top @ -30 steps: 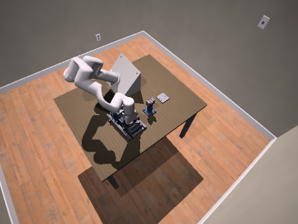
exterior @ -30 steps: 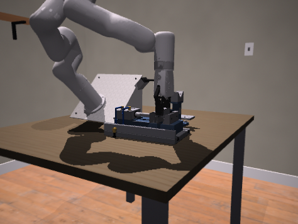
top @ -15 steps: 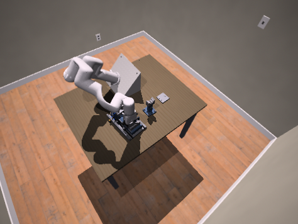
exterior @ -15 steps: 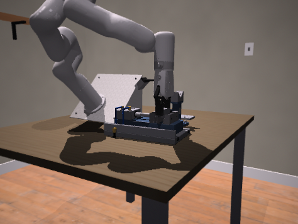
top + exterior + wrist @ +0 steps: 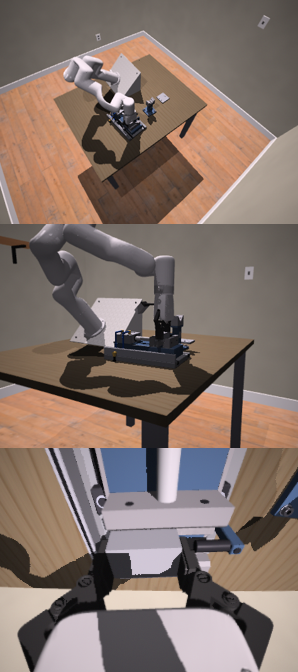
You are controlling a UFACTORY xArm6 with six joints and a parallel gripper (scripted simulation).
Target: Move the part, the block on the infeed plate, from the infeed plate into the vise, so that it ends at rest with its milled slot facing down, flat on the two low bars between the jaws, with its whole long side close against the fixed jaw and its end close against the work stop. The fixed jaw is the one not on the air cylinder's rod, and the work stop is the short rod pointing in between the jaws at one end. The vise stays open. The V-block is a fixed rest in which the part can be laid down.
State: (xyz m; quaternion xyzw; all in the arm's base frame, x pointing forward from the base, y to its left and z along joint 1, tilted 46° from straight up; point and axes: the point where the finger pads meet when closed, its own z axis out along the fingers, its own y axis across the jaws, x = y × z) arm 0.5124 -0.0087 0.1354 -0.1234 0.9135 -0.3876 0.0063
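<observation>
Right now my hand is 2 cm above the part. Round my hand: moving jaw (4 cm behind, 1 cm to the left, 3 cm below); fixed jaw (2 cm ahead, 3 cm to the left, 3 cm below); work stop (2 cm behind, 6 cm to the left, 2 cm below).
</observation>
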